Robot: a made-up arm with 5 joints. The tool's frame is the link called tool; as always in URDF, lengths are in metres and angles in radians. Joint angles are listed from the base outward. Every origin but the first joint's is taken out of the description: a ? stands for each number. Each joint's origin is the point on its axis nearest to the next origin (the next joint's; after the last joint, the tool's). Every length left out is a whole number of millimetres.
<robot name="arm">
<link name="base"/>
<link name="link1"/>
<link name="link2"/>
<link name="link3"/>
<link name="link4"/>
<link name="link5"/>
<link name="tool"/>
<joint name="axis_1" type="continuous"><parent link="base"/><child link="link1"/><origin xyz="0.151 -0.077 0.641" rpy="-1.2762 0.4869 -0.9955"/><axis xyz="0 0 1"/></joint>
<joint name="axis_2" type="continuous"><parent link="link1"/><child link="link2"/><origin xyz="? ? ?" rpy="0.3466 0.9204 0.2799"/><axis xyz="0 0 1"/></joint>
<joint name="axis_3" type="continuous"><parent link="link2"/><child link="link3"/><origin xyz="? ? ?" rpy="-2.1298 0.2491 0.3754"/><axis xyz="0 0 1"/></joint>
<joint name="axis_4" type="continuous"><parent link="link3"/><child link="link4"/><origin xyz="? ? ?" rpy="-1.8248 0.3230 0.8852"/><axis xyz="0 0 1"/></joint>
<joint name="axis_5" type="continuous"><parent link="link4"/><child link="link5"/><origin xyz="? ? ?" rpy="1.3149 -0.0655 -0.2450"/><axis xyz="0 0 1"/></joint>
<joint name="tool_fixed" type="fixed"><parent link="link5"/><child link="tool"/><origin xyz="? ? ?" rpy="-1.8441 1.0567 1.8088"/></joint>
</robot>
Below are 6 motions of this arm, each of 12 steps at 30 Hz.
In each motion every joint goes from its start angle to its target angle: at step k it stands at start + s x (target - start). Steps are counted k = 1, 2, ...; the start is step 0. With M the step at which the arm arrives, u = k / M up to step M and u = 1 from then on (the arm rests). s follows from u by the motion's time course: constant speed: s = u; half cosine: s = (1 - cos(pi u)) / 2; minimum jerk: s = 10 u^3 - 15 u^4 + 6 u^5.
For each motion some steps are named. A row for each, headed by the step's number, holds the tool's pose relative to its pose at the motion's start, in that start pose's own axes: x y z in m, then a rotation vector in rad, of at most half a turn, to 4 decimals.
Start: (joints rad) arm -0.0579 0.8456 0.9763 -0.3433 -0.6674
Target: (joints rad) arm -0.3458 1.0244 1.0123 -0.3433 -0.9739
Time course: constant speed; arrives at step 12
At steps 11, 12:
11: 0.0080 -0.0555 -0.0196 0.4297 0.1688 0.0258
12: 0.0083 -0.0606 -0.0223 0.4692 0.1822 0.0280

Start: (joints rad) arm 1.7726 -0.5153 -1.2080 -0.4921 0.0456
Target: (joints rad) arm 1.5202 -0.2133 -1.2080 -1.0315 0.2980
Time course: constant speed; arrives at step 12
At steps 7, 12:
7: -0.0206 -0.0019 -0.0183 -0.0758 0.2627 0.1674
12: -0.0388 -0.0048 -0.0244 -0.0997 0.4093 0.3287

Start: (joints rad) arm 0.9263 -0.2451 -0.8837 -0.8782 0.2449
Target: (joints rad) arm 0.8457 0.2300 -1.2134 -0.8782 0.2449
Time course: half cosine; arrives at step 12
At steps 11, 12:
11: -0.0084 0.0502 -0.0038 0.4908 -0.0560 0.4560
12: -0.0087 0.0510 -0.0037 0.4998 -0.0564 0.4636

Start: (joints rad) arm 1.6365 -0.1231 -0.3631 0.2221 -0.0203
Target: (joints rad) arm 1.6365 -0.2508 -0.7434 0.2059 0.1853
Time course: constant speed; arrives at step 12
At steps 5, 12:
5: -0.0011 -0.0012 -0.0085 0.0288 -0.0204 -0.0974
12: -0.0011 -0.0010 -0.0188 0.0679 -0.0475 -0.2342

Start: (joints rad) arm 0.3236 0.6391 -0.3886 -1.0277 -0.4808
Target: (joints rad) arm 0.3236 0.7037 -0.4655 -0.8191 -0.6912
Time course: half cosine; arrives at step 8
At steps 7, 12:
7: 0.0123 -0.0051 0.0067 0.2478 -0.0834 0.1424
12: 0.0127 -0.0053 0.0069 0.2577 -0.0862 0.1487

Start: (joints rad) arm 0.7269 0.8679 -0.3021 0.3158 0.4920
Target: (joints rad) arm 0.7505 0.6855 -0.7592 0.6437 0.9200
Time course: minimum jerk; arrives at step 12
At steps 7, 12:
7: 0.0173 0.0131 -0.0209 -0.1402 -0.0674 -0.4137
12: 0.0319 0.0157 -0.0325 -0.2414 -0.0615 -0.6378

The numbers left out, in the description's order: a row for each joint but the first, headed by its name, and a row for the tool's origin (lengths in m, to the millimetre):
axis_2: 0.117 -0.051 0.000
axis_3: 0.119 -0.058 0.000
axis_4: -0.103 0.018 0.000
axis_5: 0.072 0.013 0.000
tool: -0.038 -0.059 0.000

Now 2 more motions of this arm.
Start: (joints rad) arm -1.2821 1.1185 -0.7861 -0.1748 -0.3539
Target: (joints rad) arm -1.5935 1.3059 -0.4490 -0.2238 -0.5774
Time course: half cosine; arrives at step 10
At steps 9, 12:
9: -0.0166 -0.0132 0.0529 0.0514 0.0022 0.0004
12: -0.0172 -0.0135 0.0542 0.0525 0.0019 0.0001

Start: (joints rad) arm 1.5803 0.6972 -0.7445 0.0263 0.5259
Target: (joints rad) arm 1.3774 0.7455 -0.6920 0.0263 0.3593
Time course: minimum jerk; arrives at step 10
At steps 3, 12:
3: 0.0033 -0.0060 0.0010 0.0235 0.0151 -0.0214
12: 0.0174 -0.0387 0.0054 0.1493 0.0827 -0.1320

